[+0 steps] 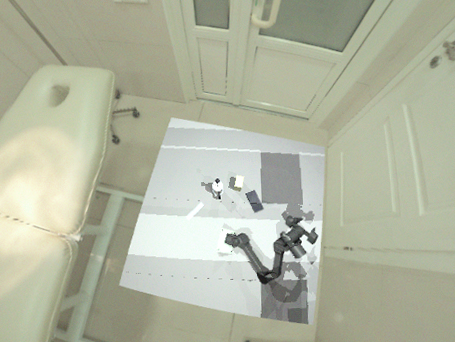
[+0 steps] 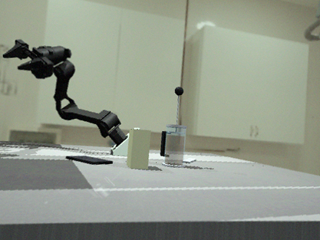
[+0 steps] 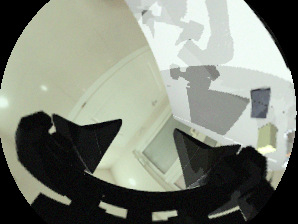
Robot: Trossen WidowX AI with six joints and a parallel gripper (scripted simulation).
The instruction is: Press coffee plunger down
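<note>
The coffee press lies 56 cm to the left of my gripper tip, 18 cm below it and 8 cm ahead of it. Also, from my gripper tip: pale yellow box 44 cm to the left, 25 cm below, 17 cm ahead; thin white strip 68 cm to the left, 30 cm below, 10 cm behind.
</note>
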